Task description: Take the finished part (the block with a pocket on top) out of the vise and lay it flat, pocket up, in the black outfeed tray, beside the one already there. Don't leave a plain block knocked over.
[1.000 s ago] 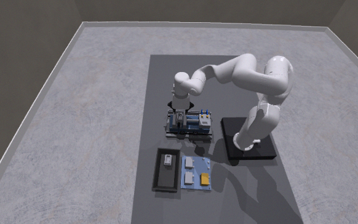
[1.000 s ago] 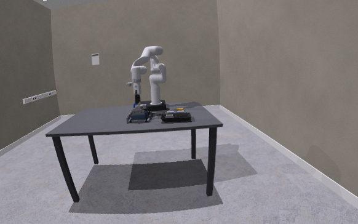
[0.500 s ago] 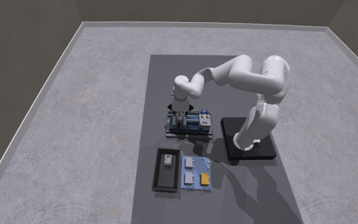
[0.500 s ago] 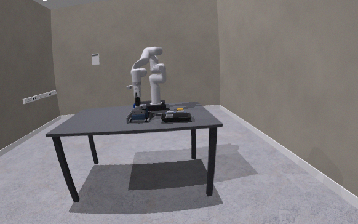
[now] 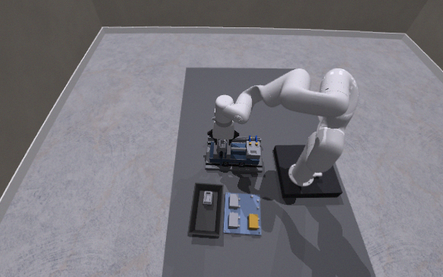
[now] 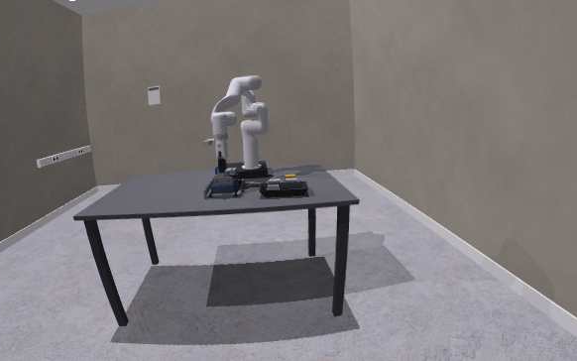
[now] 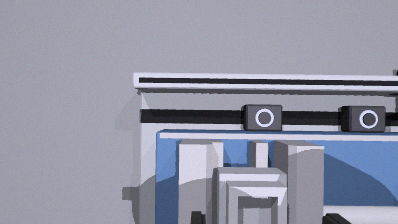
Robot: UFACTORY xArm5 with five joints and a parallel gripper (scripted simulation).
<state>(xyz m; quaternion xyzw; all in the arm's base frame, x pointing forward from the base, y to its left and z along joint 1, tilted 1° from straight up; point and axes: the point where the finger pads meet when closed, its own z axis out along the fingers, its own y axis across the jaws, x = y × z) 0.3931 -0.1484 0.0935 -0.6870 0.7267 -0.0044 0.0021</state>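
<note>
Now: hand 10 cm above the blue vise, 6 cm past it and 1 cm to the right of it. Round my hand: blue plate 32 cm to the left, 13 cm below, 9 cm behind; brass block 37 cm to the left, 13 cm behind, 11 cm below; grey control box 16 cm behind, 6 cm below, 1 cm to the left.
</note>
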